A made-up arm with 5 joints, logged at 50 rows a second.
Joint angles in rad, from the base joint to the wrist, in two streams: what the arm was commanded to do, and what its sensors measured. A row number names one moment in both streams.
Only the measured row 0 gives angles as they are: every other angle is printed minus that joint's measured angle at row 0.
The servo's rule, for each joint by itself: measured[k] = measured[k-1] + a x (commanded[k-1-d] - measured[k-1]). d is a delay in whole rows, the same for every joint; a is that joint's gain. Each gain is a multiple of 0.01, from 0.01 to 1. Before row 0 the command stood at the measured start. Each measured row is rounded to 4 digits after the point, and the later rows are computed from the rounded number. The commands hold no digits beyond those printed.
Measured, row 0: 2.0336 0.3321 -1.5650 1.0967 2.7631
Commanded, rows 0 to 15: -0.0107 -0.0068 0.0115 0.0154 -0.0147; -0.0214 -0.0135 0.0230 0.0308 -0.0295; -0.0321 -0.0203 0.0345 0.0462 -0.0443; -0.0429 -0.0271 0.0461 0.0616 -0.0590; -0.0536 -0.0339 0.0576 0.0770 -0.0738; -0.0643 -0.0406 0.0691 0.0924 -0.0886; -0.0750 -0.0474 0.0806 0.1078 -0.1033; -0.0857 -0.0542 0.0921 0.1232 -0.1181; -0.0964 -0.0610 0.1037 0.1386 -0.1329; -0.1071 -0.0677 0.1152 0.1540 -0.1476; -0.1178 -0.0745 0.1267 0.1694 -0.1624; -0.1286 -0.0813 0.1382 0.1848 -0.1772; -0.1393 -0.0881 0.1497 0.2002 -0.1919; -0.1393 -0.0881 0.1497 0.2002 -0.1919; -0.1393 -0.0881 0.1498 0.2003 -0.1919; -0.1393 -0.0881 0.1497 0.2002 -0.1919
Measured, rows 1 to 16: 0.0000 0.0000 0.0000 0.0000 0.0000; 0.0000 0.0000 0.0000 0.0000 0.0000; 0.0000 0.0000 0.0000 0.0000 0.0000; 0.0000 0.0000 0.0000 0.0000 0.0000; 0.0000 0.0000 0.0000 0.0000 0.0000; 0.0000 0.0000 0.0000 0.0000 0.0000; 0.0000 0.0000 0.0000 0.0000 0.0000; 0.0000 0.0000 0.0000 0.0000 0.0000; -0.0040 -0.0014 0.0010 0.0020 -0.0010; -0.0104 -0.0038 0.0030 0.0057 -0.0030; -0.0184 -0.0071 0.0058 0.0110 -0.0059; -0.0275 -0.0111 0.0094 0.0176 -0.0096; -0.0372 -0.0157 0.0137 0.0253 -0.0141; -0.0472 -0.0207 0.0187 0.0340 -0.0193; -0.0575 -0.0260 0.0243 0.0436 -0.0252; -0.0679 -0.0316 0.0304 0.0539 -0.0317
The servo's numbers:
d 8
a 0.37 0.20 0.09 0.13 0.07

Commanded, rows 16 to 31: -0.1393 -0.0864 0.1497 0.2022 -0.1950; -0.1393 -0.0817 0.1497 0.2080 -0.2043; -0.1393 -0.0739 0.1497 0.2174 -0.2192; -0.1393 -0.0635 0.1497 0.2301 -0.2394; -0.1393 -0.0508 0.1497 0.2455 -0.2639; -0.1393 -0.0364 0.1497 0.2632 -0.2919; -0.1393 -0.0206 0.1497 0.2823 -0.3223; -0.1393 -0.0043 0.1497 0.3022 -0.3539; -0.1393 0.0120 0.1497 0.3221 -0.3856; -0.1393 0.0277 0.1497 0.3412 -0.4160; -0.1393 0.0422 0.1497 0.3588 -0.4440; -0.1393 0.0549 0.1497 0.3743 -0.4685; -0.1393 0.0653 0.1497 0.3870 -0.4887; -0.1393 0.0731 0.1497 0.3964 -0.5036; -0.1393 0.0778 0.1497 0.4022 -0.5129; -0.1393 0.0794 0.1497 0.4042 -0.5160
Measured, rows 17 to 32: -0.0784 -0.0375 0.0370 0.0649 -0.0388; -0.0890 -0.0435 0.0440 0.0765 -0.0464; -0.0997 -0.0497 0.0514 0.0886 -0.0545; -0.1104 -0.0560 0.0592 0.1011 -0.0631; -0.1211 -0.0624 0.0673 0.1140 -0.0721; -0.1278 -0.0675 0.0747 0.1252 -0.0805; -0.1321 -0.0716 0.0815 0.1350 -0.0883; -0.1348 -0.0749 0.0876 0.1435 -0.0956; -0.1365 -0.0772 0.0932 0.1511 -0.1026; -0.1375 -0.0781 0.0983 0.1585 -0.1097; -0.1382 -0.0773 0.1029 0.1662 -0.1174; -0.1386 -0.0745 0.1071 0.1745 -0.1259; -0.1389 -0.0698 0.1109 0.1837 -0.1356; -0.1390 -0.0631 0.1144 0.1940 -0.1465; -0.1391 -0.0546 0.1176 0.2055 -0.1588; -0.1392 -0.0445 0.1205 0.2181 -0.1725
